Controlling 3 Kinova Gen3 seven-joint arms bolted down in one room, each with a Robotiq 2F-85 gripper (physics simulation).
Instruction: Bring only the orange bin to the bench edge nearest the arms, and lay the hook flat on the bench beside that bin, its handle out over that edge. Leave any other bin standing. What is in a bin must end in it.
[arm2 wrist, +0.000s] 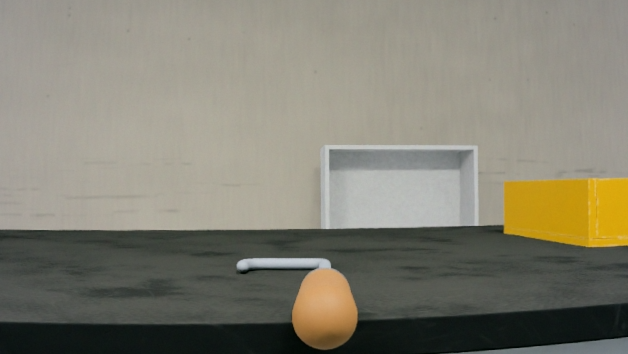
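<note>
The hook (285, 263) lies on the dark bench, its grey bent end across the view at the centre. Its orange-tan handle (325, 310) points at the camera and stands out over the near bench edge; it hides most of the shaft. A yellow bin (547, 210) stands upright on the bench at the far right, partly cut off by the frame; its inside is not visible. An orange bin does not show in this view. No gripper fingers show in the arm2 wrist view, and neither do the grippers of arm1 and arm3.
The dark bench top (125, 260) runs across the view, with its black near edge (150, 337) at the bottom. A white open-fronted box (473, 187) shows beyond the far bench edge, right of centre, in front of a beige wall (200, 100).
</note>
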